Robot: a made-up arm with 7 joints. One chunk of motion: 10 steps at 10 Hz.
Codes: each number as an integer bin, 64 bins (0 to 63) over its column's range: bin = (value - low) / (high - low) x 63, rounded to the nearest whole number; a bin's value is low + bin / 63 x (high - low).
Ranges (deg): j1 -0.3..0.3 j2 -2..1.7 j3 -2..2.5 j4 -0.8..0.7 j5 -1.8..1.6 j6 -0.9..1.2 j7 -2.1..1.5
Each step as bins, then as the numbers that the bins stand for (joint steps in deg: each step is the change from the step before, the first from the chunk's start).
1 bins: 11 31 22 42 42 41 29
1 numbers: -0.195 -0.179 -0.429 0.200 0.467 0.467 -0.443
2 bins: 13 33 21 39 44 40 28
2 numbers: -0.176 -0.062 -0.500 0.129 0.575 0.433 -0.500
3 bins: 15 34 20 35 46 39 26
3 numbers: -0.157 -0.003 -0.571 0.033 0.683 0.400 -0.614
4 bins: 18 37 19 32 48 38 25
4 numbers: -0.129 0.173 -0.643 -0.038 0.790 0.367 -0.671
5 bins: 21 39 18 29 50 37 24
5 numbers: -0.100 0.290 -0.714 -0.110 0.898 0.333 -0.729
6 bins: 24 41 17 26 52 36 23
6 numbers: -0.071 0.408 -0.786 -0.181 1.006 0.300 -0.786
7 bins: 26 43 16 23 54 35 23
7 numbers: -0.052 0.525 -0.857 -0.252 1.114 0.267 -0.786
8 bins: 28 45 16 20 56 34 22
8 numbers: -0.033 0.643 -0.857 -0.324 1.222 0.233 -0.843
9 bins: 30 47 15 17 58 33 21
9 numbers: -0.014 0.760 -0.929 -0.395 1.330 0.200 -0.900
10 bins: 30 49 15 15 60 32 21
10 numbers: -0.014 0.878 -0.929 -0.443 1.438 0.167 -0.900
